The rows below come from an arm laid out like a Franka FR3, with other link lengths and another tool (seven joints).
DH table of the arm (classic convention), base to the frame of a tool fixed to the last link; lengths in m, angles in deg. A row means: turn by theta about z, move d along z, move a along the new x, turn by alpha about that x. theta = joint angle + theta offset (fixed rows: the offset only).
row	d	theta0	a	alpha
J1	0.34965	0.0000	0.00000	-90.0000
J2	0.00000	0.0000	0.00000	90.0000
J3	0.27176	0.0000	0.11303	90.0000
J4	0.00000	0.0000	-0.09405	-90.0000
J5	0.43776	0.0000	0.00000	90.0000
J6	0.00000	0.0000	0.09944	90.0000
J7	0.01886	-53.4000	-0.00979	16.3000
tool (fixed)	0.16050	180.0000	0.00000	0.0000
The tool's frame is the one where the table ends.
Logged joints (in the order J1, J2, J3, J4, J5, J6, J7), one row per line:
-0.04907 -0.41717 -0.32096 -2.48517 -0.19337 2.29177 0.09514
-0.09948 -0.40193 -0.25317 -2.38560 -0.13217 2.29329 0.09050
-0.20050 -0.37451 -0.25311 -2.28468 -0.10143 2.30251 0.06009
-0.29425 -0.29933 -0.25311 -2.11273 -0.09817 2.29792 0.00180
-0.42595 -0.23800 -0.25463 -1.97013 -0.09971 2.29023 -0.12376
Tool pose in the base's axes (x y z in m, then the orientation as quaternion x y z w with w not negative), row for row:
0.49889 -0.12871 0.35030 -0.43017 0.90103 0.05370 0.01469
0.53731 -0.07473 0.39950 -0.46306 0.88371 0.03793 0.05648
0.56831 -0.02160 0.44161 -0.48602 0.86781 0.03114 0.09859
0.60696 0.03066 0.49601 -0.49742 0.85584 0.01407 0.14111
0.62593 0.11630 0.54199 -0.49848 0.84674 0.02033 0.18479
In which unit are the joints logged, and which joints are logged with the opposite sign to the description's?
The joints are logged in radians. Opposite sign: J1, J7.
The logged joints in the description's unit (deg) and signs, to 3 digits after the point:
2.812 -23.902 -18.390 -142.390 -11.079 131.309 -5.451
5.700 -23.029 -14.506 -136.685 -7.573 131.396 -5.185
11.488 -21.458 -14.502 -130.903 -5.812 131.924 -3.443
16.859 -17.150 -14.502 -121.051 -5.625 131.661 -0.103
24.405 -13.636 -14.589 -112.880 -5.713 131.221 7.091

